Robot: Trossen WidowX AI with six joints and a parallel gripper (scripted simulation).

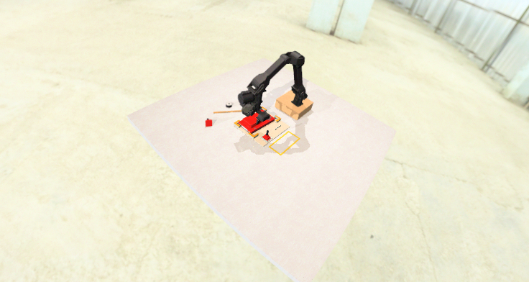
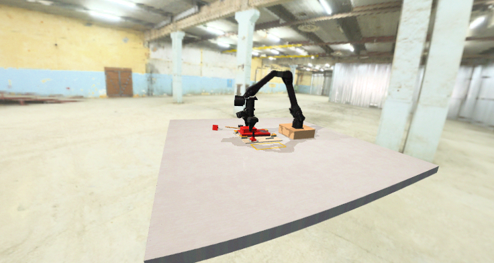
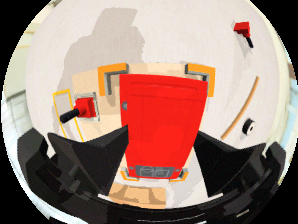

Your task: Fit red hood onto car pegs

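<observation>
Right now the red hood is 1 cm above my gripper tip. Round my gripper tip: thin wooden stick (18 cm to the right, 4 cm ahead, 3 cm below); then engine block (1 cm to the left, 1 cm below); then tan jig (4 cm behind, 3 cm below, 2 cm to the left).
</observation>
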